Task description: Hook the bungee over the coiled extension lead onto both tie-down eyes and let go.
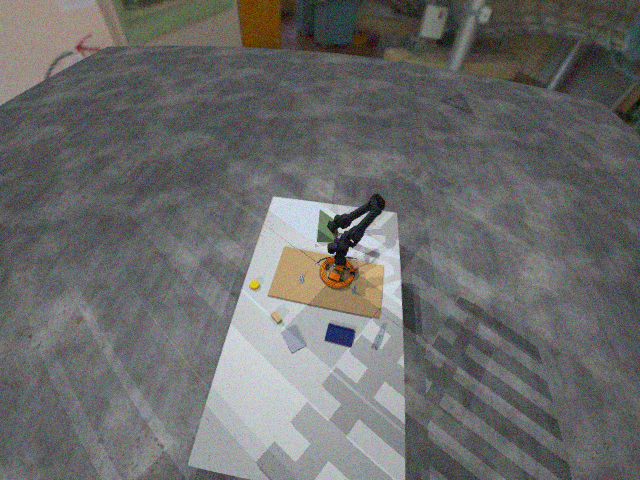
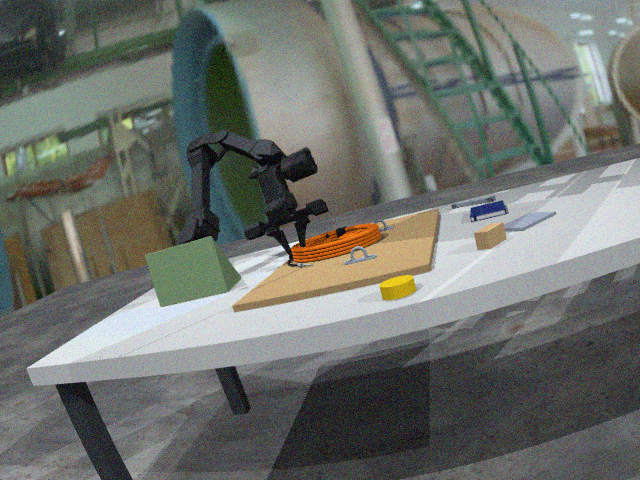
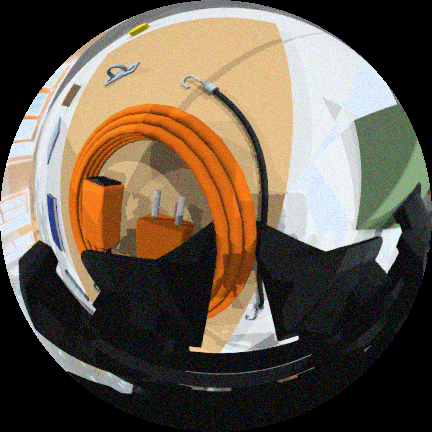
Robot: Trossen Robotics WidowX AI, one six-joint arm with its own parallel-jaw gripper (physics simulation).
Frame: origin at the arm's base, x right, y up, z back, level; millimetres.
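Seen in the pictures: gripper, fingertip midpoint: [image 2: 298,257] [image 3: 234,227]; arm's base, origin of the base link: [image 1: 331,226] [image 2: 195,272].
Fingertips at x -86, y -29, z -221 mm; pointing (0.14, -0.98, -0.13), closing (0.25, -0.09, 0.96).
Note:
Pixels of each thing's top centre, then the offset from my fingertips to it. "spot": a spot on its surface instead. Level surfaces: height alone.
- coiled orange extension lead, middle of its top: [image 3: 112,240] [image 2: 334,235] [image 1: 337,270] dx -25, dy +26, dz -83 mm
- wooden board, its level: dy -5 mm
- black bungee, surface spot: [image 3: 247,125] spot: dx +70, dy +1, dz -7 mm
- tie-down eye, middle of its top: [image 3: 109,66] [image 2: 356,246] [image 1: 301,276] dx +161, dy +22, dz -179 mm
- yellow disc, middle of its top: [image 2: 396,281] [image 1: 254,284] dx +403, dy +2, dz -292 mm
- wooden block, middle of its top: [image 2: 489,227] [image 1: 276,316] dx +219, dy +13, dz -437 mm
- grey pad, middle of its top: [image 2: 526,219] [image 3: 51,140] [image 1: 293,338] dx +101, dy -11, dz -516 mm
- navy box, middle of its top: [image 2: 487,208] [image 3: 51,222] [image 1: 340,334] dx -120, dy -5, dz -432 mm
- slim grey item, middle of its top: [image 2: 472,199] [image 3: 74,286] [image 1: 379,336] dx -321, dy -5, dz -390 mm
The coiled orange extension lead [image 1: 338,285] [image 2: 341,249] [image 3: 150,118] lies on the wooden board [image 1: 289,263] [image 2: 408,242] [image 3: 270,60]. The black bungee [image 3: 247,125] runs along the coil's outer side; its far hook [image 2: 302,265] [image 3: 191,81] lies free on the board and the other hook [image 3: 252,312] hangs past the board edge. One tie-down eye [image 1: 302,279] [image 2: 360,255] [image 3: 117,72] stands apart from the hooks; the other [image 1: 354,289] [image 2: 383,226] is across the coil. My gripper [image 1: 339,262] [image 2: 296,253] [image 3: 234,227] straddles the coil's side, shut on coil and bungee together.
A green wedge [image 1: 323,232] [image 2: 188,271] [image 3: 382,165] stands near the arm. A yellow disc [image 1: 254,284] [image 2: 397,287] [image 3: 139,29], wooden block [image 1: 276,317] [image 2: 490,236], grey pad [image 1: 293,338] [image 2: 530,221], navy box [image 1: 340,334] [image 2: 488,210] and slim grey item [image 1: 378,336] [image 2: 473,202] lie beyond the board.

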